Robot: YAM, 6 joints.
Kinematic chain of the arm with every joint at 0, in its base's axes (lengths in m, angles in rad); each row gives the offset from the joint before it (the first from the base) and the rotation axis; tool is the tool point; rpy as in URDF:
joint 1: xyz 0 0 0.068 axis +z
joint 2: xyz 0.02 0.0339 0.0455 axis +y
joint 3: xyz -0.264 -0.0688 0 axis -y
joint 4: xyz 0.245 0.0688 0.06 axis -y
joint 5: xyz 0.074 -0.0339 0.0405 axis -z
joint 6: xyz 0.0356 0 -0.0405 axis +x
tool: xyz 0 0 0 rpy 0 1.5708 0
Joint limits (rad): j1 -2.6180..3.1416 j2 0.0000..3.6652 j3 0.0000..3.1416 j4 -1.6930..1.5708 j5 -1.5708..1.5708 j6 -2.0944..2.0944
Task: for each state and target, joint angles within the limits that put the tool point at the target. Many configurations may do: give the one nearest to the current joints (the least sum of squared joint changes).
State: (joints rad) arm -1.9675 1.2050 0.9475 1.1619 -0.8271 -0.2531
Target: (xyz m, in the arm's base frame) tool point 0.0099 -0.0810 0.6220
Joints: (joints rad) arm -1.7637 1.1025 1.6236 1.1091 -0.7884 -0.2531
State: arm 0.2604 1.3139 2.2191 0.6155 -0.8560 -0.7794
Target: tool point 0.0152 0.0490 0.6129
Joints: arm 0.5916 0.9309 1.6249 0.5615 -1.1299 -0.7794
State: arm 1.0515 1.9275 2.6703 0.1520 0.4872 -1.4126
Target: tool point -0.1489 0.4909 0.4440
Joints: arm 1.8958 2.2028 2.3582 0.0373 0.4549 -1.4126
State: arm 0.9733 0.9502 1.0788 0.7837 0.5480 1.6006
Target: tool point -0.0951 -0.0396 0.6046
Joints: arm 0.2893 0.6378 1.5234 0.8615 0.3089 1.6006
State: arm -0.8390 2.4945 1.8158 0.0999 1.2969 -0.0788
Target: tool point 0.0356 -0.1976 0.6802
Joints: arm -1.2279 1.6705 2.5293 0.2742 1.1790 -0.0788
